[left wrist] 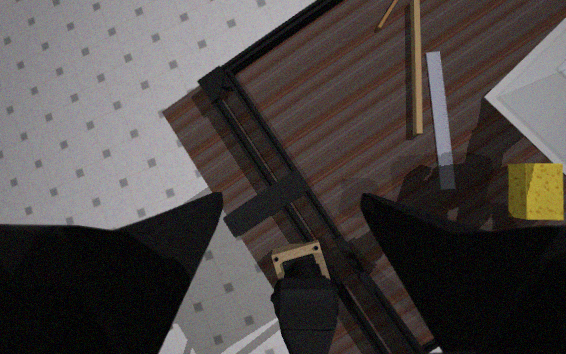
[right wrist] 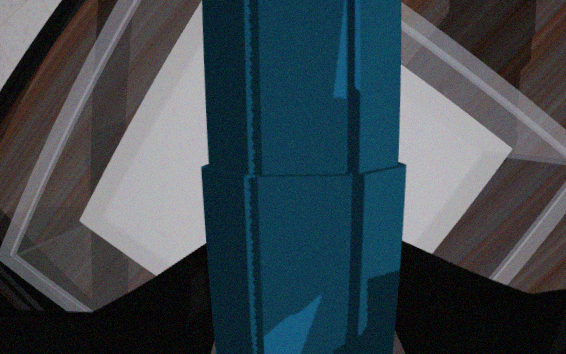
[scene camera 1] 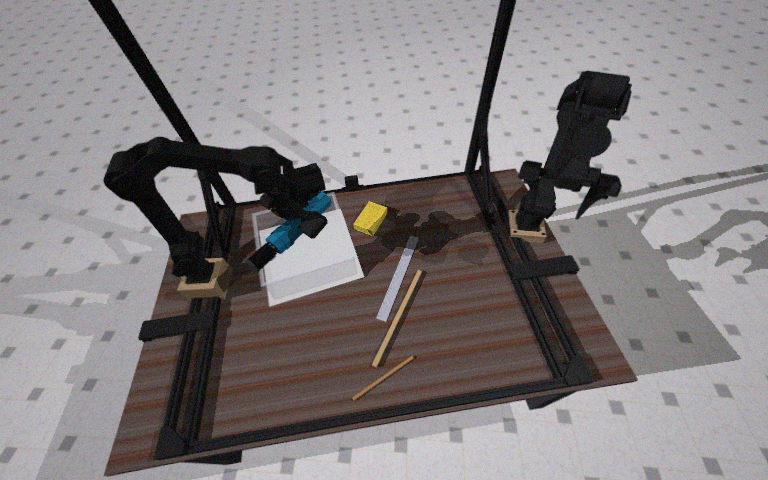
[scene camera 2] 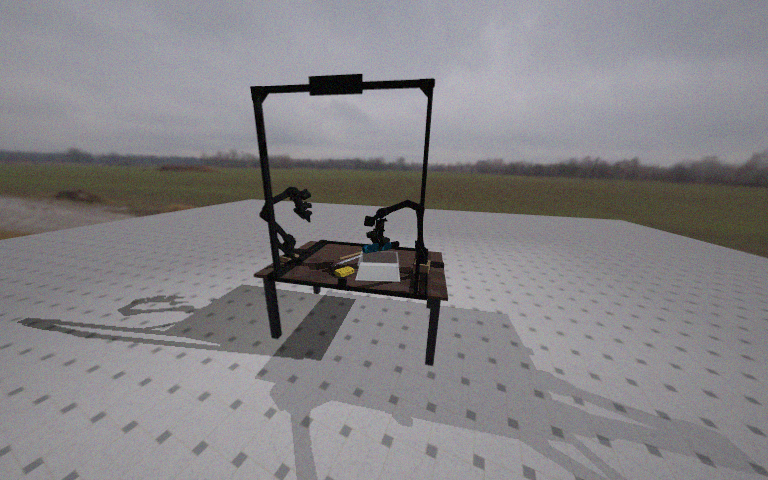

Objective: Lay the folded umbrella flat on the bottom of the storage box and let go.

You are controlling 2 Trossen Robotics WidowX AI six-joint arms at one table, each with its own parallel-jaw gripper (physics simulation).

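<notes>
The blue folded umbrella (scene camera 1: 280,236) (scene camera 2: 372,248) (right wrist: 304,125) has a dark handle and lies diagonally, roughly level, above the storage box. The storage box (scene camera 1: 339,251) (scene camera 2: 377,272) (left wrist: 537,95) (right wrist: 160,165) has a white bottom and see-through walls. In scene camera 1 the handle end reaches past the box's left wall. The exact height over the rim is hard to tell. My right gripper (scene camera 1: 297,220) (scene camera 2: 378,244) (right wrist: 298,244) is shut on the umbrella's middle. My left gripper (scene camera 1: 591,195) (scene camera 2: 307,217) (left wrist: 292,199) is open and empty, raised high beside its base, away from the box.
A yellow sponge (scene camera 1: 370,219) (scene camera 2: 343,271) (left wrist: 542,191) lies beside the box. A pale strip (scene camera 1: 396,283) (left wrist: 440,115), a long wooden bar (scene camera 1: 398,318) (left wrist: 417,70) and a thin stick (scene camera 1: 384,378) (left wrist: 386,15) lie on the table (scene camera 1: 294,350). Black frame posts rise at both sides.
</notes>
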